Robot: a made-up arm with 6 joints. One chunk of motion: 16 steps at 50 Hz.
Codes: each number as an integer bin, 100 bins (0 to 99) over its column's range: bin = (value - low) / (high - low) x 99, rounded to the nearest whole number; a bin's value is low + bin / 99 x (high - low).
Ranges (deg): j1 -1..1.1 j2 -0.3..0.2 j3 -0.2..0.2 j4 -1..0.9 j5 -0.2..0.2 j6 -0.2..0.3
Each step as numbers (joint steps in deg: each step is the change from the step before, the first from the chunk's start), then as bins.
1 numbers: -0.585 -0.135 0.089 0.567 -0.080 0.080
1 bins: 20 33 72 82 30 55
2 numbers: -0.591 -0.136 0.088 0.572 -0.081 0.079
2 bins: 19 32 71 82 29 55
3 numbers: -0.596 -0.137 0.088 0.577 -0.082 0.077
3 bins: 19 32 71 82 29 55
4 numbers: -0.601 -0.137 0.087 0.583 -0.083 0.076
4 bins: 19 32 71 82 29 55
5 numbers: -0.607 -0.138 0.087 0.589 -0.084 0.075
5 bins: 19 32 71 83 29 54
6 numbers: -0.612 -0.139 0.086 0.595 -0.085 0.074
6 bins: 18 32 71 83 28 54
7 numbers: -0.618 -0.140 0.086 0.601 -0.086 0.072
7 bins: 18 32 71 83 28 54
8 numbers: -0.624 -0.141 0.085 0.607 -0.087 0.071
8 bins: 18 31 71 84 28 54
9 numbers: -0.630 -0.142 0.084 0.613 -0.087 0.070
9 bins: 17 31 70 84 28 53
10 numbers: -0.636 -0.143 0.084 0.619 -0.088 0.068
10 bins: 17 31 70 84 28 53
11 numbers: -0.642 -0.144 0.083 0.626 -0.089 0.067
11 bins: 17 31 70 85 27 53
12 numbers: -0.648 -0.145 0.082 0.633 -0.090 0.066
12 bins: 17 31 70 85 27 53
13 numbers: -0.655 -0.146 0.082 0.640 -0.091 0.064
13 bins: 16 30 70 85 27 52
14 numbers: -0.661 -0.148 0.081 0.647 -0.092 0.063
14 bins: 16 30 70 86 27 52
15 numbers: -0.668 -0.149 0.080 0.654 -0.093 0.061
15 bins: 16 30 69 86 26 52
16 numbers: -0.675 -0.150 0.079 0.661 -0.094 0.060
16 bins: 15 30 69 87 26 51
